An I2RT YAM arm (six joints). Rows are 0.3 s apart.
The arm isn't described. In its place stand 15 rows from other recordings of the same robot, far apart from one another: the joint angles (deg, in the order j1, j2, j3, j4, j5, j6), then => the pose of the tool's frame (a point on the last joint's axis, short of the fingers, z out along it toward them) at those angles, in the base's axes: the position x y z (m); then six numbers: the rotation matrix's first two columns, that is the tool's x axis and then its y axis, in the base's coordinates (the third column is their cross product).
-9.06 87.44 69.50 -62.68 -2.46 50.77 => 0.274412 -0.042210 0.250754 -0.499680 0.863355 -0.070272 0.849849 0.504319 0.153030
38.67 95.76 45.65 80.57 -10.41 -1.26 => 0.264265 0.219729 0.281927 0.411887 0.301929 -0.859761 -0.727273 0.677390 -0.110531
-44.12 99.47 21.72 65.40 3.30 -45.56 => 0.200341 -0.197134 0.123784 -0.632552 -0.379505 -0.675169 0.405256 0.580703 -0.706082
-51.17 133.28 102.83 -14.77 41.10 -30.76 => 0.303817 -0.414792 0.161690 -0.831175 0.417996 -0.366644 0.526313 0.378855 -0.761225
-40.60 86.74 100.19 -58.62 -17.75 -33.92 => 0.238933 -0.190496 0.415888 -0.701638 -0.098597 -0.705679 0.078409 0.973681 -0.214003
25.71 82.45 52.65 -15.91 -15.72 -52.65 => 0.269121 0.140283 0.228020 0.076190 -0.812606 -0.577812 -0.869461 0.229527 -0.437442
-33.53 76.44 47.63 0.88 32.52 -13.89 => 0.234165 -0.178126 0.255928 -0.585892 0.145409 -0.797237 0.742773 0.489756 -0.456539
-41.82 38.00 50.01 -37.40 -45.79 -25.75 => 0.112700 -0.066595 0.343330 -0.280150 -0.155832 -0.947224 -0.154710 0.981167 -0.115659
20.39 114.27 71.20 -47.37 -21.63 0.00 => 0.321288 0.133422 0.123602 -0.937315 -0.348398 0.007679 -0.321221 0.872325 0.368600
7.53 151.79 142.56 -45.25 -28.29 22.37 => 0.558213 0.090807 0.172477 -0.893979 0.219873 -0.390457 -0.052049 0.814497 0.577828
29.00 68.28 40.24 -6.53 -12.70 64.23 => 0.220352 0.131092 0.234850 -0.784255 0.569733 -0.245658 0.172460 0.580519 0.795774
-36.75 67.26 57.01 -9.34 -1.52 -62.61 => 0.219275 -0.162562 0.335684 -0.636875 -0.632166 -0.441312 0.027414 0.553483 -0.832409
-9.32 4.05 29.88 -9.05 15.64 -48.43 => 0.052432 -0.018330 0.324159 -0.118200 -0.710685 -0.693510 0.485622 0.567817 -0.664647
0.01 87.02 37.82 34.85 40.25 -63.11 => 0.309800 -0.022948 0.205812 -0.670259 -0.680826 -0.295344 0.062004 0.345205 -0.936477
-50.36 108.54 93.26 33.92 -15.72 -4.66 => 0.300049 -0.347063 0.391717 0.156315 -0.311269 -0.937378 0.592142 0.789116 -0.163292
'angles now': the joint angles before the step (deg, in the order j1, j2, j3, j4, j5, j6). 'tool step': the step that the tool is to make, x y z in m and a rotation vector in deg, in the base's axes. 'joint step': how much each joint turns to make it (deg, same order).
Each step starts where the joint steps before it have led.
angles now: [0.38 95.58 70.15 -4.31 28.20 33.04]
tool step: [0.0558 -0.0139 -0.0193 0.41 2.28 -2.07]
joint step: [-1.86 13.22 12.64 -1.94 -0.02 0.50]
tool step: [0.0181 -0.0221 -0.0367 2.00 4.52 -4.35]
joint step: [-2.67 7.09 3.47 -2.30 0.35 2.75]
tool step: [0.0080 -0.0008 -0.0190 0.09 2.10 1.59]
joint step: [-0.11 3.08 0.69 0.88 -1.28 -1.27]
